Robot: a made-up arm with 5 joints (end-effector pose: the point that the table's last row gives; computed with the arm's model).
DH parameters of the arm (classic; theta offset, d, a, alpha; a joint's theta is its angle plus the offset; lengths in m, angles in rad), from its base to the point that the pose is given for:
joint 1: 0 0.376 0 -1.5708
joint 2: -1.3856 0 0.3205 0
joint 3: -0.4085 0 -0.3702 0
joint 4: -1.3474 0 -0.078 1.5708
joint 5: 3.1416 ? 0 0
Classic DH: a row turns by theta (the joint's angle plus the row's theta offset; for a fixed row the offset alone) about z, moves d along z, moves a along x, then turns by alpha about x.
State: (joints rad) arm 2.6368 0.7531 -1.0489 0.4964 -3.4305
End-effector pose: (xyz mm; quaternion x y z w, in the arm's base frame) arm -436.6 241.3 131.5 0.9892 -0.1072 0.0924 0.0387
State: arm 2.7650 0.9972 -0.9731 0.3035 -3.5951
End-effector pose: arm -383.0 151.5 15.7 0.9859 0.0379 0.1493 0.0658
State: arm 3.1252 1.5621 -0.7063 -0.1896 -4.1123
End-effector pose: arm -96.8 1.6 -104.9 0.8395 0.4340 0.2880 0.1549
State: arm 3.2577 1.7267 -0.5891 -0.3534 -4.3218
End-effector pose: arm 5.9 0.7 -82.3 0.7367 0.5579 0.3293 0.1939
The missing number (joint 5, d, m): 0.099
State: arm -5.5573 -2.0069 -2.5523 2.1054 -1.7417
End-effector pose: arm -506.5 -449.5 396.5 0.1115 0.3182 0.8226 0.4579
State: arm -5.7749 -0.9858 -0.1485 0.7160 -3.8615
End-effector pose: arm 212.5 118.4 462.0 -0.5637 0.7995 -0.0219 0.2064
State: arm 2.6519 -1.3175 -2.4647 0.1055 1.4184
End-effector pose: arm 608.2 -324.2 797.9 0.2156 0.1529 0.4319 0.8623
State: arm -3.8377 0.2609 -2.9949 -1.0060 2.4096
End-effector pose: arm -65.9 55.1 1066.9 0.2947 0.0053 0.7222 0.6258
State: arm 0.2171 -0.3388 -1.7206 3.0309 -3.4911
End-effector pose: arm 188.9 41.7 814.3 0.2472 -0.8491 -0.0309 0.4659
